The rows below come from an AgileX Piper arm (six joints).
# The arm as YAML. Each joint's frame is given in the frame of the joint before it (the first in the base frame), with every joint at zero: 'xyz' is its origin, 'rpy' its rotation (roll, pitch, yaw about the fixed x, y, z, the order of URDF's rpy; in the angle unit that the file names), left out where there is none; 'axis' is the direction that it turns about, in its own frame. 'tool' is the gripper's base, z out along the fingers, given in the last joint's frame.
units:
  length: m
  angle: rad
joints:
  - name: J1
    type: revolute
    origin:
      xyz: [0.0, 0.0, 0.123]
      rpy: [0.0, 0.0, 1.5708]
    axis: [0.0, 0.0, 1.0]
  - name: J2
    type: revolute
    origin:
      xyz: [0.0, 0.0, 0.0]
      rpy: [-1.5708, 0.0, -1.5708]
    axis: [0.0, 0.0, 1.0]
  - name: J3
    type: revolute
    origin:
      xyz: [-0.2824, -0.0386, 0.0]
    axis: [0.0, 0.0, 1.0]
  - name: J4
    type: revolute
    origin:
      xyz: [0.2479, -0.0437, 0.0]
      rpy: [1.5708, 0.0, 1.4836]
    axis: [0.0, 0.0, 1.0]
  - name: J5
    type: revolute
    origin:
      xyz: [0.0, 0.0, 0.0]
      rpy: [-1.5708, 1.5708, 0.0]
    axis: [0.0, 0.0, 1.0]
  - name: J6
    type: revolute
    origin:
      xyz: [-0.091, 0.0, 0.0]
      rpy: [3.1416, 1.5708, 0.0]
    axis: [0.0, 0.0, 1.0]
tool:
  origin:
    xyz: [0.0, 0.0, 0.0]
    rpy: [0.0, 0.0, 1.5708]
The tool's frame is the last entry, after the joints.
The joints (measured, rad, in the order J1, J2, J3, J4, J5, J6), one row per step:
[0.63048 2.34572 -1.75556 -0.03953 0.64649 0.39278]
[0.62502 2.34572 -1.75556 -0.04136 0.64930 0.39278]
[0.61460 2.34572 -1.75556 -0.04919 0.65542 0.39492]
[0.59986 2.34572 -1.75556 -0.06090 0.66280 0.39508]
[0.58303 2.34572 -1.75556 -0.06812 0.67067 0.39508]
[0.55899 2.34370 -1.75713 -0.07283 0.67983 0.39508]
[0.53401 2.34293 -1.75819 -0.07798 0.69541 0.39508]
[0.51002 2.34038 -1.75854 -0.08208 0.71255 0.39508]
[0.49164 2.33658 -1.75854 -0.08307 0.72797 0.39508]
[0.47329 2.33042 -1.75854 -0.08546 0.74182 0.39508]
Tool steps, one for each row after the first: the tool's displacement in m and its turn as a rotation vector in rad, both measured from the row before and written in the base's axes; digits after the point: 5 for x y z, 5 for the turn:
[0.00145 -0.00241 -0.00010 -0.00299 0.00130 -0.00468]
[0.00281 -0.00485 -0.00021 -0.00851 0.00137 -0.00885]
[0.00399 -0.00688 -0.00023 -0.01274 0.00012 -0.00960]
[0.00427 -0.00762 -0.00026 -0.00983 0.00286 -0.01379]
[0.00608 -0.01048 0.00111 -0.00673 0.00227 -0.02234]
[0.00552 -0.01140 0.00015 -0.01147 0.00907 -0.02355]
[0.00474 -0.01118 0.00079 -0.01076 0.01017 -0.02324]
[0.00317 -0.00864 0.00137 -0.00685 0.00944 -0.01903]
[0.00315 -0.00867 0.00258 -0.00590 0.00554 -0.01826]

